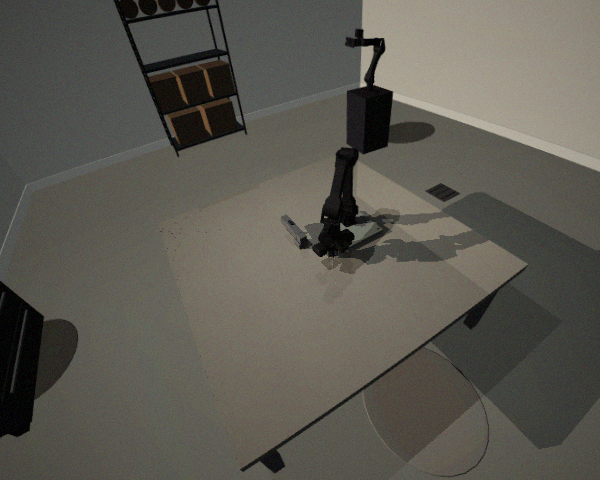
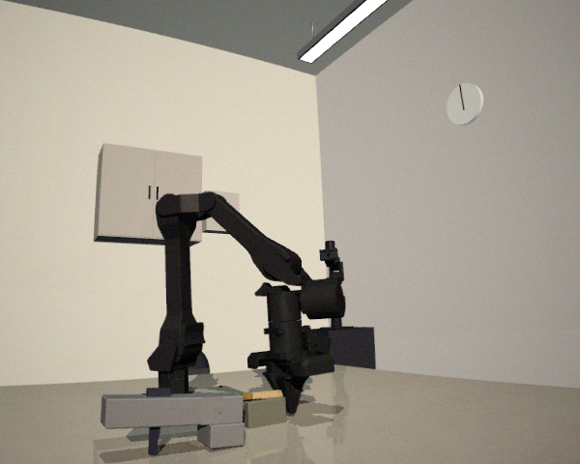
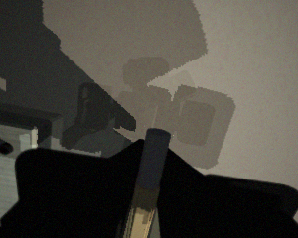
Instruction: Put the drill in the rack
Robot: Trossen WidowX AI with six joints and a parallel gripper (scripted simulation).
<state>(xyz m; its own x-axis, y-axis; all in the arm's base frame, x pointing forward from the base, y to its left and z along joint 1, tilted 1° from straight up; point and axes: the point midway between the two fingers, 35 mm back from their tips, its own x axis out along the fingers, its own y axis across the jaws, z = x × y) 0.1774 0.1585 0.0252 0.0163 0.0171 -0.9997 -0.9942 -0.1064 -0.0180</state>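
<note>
Right now the tan drill is 40 mm to the right of my gripper tip and 40 mm above it. The rest, counted from my gripper tip: rack 50 mm to the right, 10 mm above; then dark key 100 mm ahead, 240 mm to the right, 40 mm above; then long grey housing block 100 mm ahead, 210 mm to the right, 40 mm above.
</note>
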